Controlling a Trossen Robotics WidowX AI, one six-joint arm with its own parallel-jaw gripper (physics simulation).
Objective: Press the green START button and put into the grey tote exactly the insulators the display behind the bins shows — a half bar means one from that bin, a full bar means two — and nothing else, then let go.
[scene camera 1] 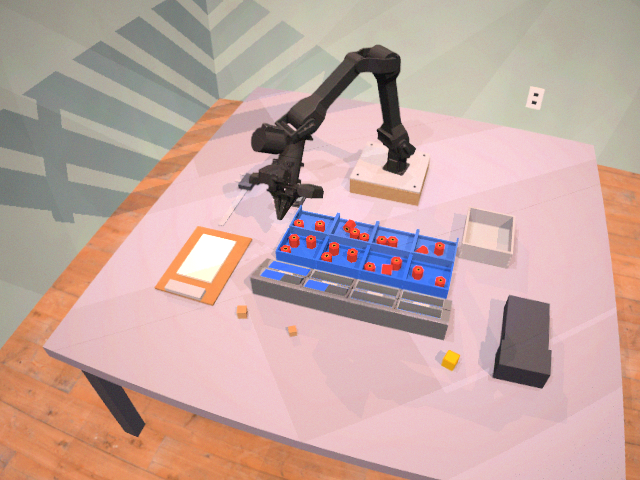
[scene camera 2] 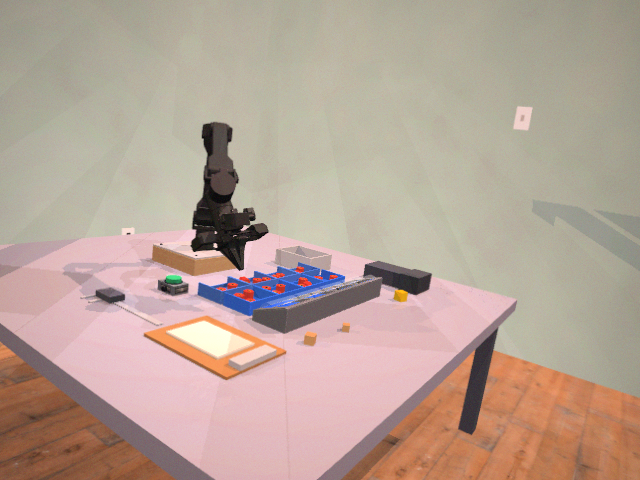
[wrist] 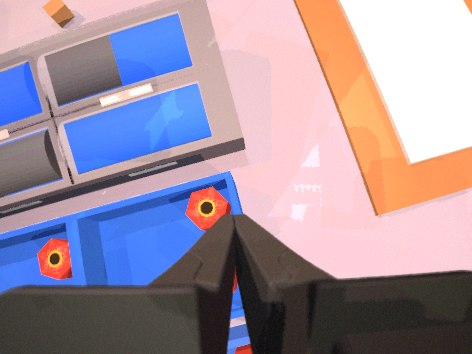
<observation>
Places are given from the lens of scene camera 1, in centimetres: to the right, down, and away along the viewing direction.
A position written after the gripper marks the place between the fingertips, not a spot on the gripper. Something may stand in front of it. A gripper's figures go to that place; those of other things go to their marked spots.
gripper [scene camera 1: 279,219]: -10, -5, 125
grey display strip [scene camera 1: 394,318]: 16, 17, 111
dark box [scene camera 1: 523,357]: 42, 24, 100
grey tote [scene camera 1: 488,237]: 45, -1, 134
The marked spots on the grey display strip and the grey tote are 41 cm apart.
</observation>
